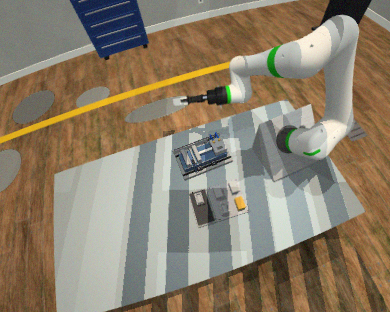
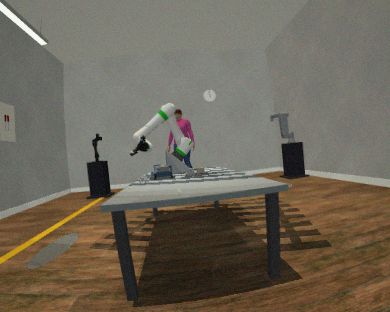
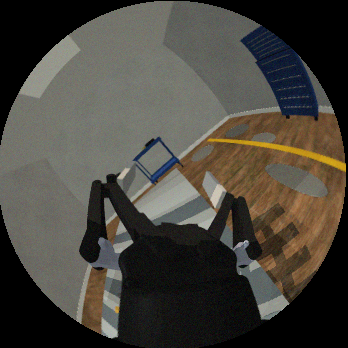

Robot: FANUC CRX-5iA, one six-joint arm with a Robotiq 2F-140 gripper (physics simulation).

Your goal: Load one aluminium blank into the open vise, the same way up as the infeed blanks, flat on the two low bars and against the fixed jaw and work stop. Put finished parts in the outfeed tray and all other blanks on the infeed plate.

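Where they show: gripper, fingertip midpoint: (image 1: 174, 102) (image 2: 134, 145) (image 3: 170, 173); arm's base, origin of the base link: (image 1: 288, 139) (image 2: 176, 158).
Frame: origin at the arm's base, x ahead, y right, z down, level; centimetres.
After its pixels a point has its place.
Note:
My gripper (image 1: 180, 100) {x 52.7, y 32.2, z -14.6 cm} (image 2: 133, 152) {x 52.7, y 32.2, z -14.6 cm} (image 3: 170, 173) {x 52.7, y 32.2, z -14.6 cm} is open and empty, held high beyond the table's far edge, well away from the vise and parts. The blue and grey vise (image 1: 189, 161) (image 2: 163, 173) {x 58.0, y 9.8, z 10.1 cm} stands on the table; whether a blank lies between its jaws is too small to tell. Nearer the front, a dark tray (image 1: 202, 216) {x 55.4, y -21.4, z 14.0 cm} holds a light grey rectangular part (image 1: 199, 197) {x 54.0, y -11.8, z 11.9 cm}. Beside it, grey blocks (image 1: 219, 193) {x 43.5, y -13.5, z 10.2 cm} stand on a grey area. To their right are a pale block (image 1: 234, 186) {x 34.8, y -12.3, z 10.2 cm} and a yellow-orange block (image 1: 240, 203) {x 35.1, y -21.8, z 10.2 cm}. Which are blanks I cannot tell.
The arm's grey pedestal (image 1: 272, 150) {x 10.4, y -2.8, z 1.6 cm} stands at the right of the striped table (image 1: 90, 225) {x 116.8, y -9.0, z 14.6 cm} (image 2: 200, 192) {x 131.7, y -12.7, z 14.6 cm}. A blue drawer cabinet (image 1: 112, 25) (image 3: 287, 75) stands by the wall. A blue-framed cart (image 3: 167, 171) shows beyond the table. A person in pink (image 2: 183, 129) stands behind the arm.

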